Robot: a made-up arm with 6 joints. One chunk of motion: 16 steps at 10 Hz.
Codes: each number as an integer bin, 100 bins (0 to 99) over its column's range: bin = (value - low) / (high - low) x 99, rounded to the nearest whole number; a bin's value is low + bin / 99 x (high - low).
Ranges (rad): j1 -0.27..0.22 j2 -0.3..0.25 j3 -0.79..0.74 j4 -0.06..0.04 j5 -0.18..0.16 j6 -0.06..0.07
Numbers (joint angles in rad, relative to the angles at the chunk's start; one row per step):
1: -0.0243 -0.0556 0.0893 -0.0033 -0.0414 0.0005
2: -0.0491 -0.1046 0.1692 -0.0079 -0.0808 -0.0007
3: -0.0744 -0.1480 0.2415 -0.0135 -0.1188 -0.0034
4: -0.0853 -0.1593 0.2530 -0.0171 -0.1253 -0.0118
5: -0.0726 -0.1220 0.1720 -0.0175 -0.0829 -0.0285
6: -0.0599 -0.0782 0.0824 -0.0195 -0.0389 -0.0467
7: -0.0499 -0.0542 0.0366 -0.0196 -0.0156 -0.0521
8: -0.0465 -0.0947 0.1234 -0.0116 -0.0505 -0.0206
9: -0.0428 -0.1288 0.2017 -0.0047 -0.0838 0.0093
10: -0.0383 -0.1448 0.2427 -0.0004 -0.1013 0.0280
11: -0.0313 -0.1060 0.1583 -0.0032 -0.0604 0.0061
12: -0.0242 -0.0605 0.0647 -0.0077 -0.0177 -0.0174
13: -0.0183 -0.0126 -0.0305 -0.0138 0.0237 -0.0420
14: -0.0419 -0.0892 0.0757 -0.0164 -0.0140 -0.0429
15: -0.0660 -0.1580 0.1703 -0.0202 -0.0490 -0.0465
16: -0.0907 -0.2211 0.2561 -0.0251 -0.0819 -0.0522
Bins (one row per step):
1: 50 44 57 56 40 46
2: 45 35 62 52 29 45
3: 40 27 67 46 18 43
4: 37 25 67 42 16 37
5: 40 32 62 42 28 24
6: 42 40 56 40 41 10
7: 44 44 53 40 48 6
8: 45 37 59 48 38 30
9: 46 31 64 55 28 53
10: 47 28 67 59 23 67
11: 48 35 61 56 35 50
12: 50 43 55 52 47 32
13: 51 52 49 46 59 14
14: 46 38 56 43 48 13
15: 41 26 62 39 38 10
16: 36 14 68 35 29 6

